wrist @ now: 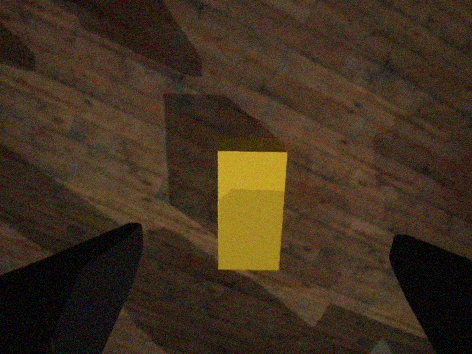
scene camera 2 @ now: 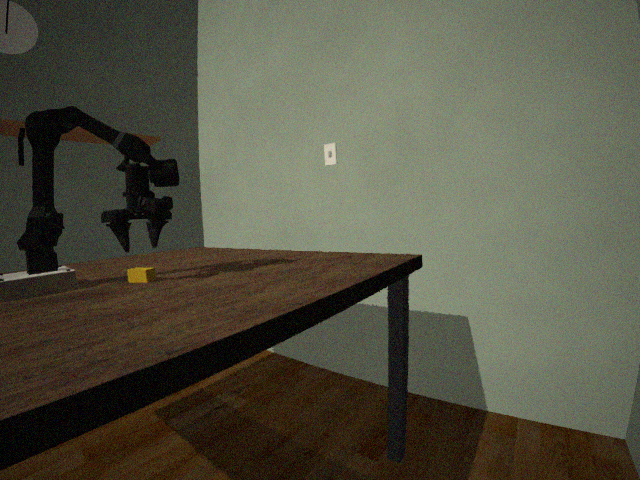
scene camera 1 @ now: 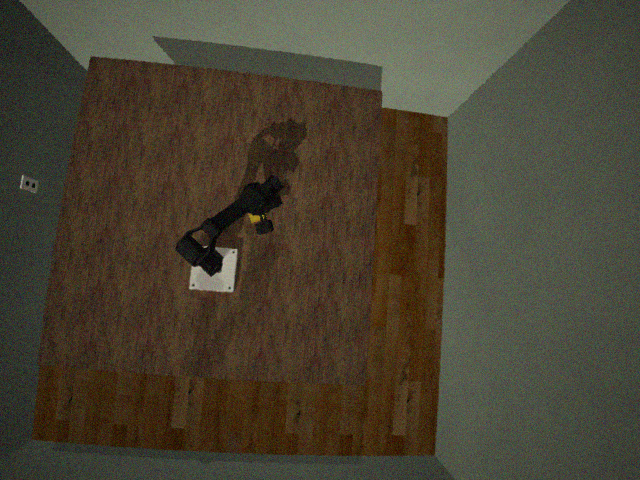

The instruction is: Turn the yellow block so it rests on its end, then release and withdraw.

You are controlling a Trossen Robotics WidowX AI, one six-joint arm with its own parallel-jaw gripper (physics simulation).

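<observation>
The yellow block point(scene camera 1: 254, 218) point(scene camera 2: 140, 274) point(wrist: 251, 215) lies flat on its long side on the wooden table point(scene camera 1: 320, 289) point(scene camera 2: 217, 299). In the wrist view its long side runs up and down the picture, between the two fingers and slightly above their tips. In scene camera 1 the arm partly covers it. My gripper point(scene camera 2: 140, 250) point(wrist: 268, 241) is open and empty, pointing down. It hangs above the block with a gap below its fingertips. In scene camera 1 the fingertips cannot be made out clearly.
The arm's white base plate point(scene camera 1: 227, 281) point(scene camera 2: 64, 279) is fixed to the table near the block. The arm's shadow falls on the table. The table's edge point(scene camera 2: 289, 321) runs along the near side in scene camera 2, with a dark leg point(scene camera 2: 398, 361) below it.
</observation>
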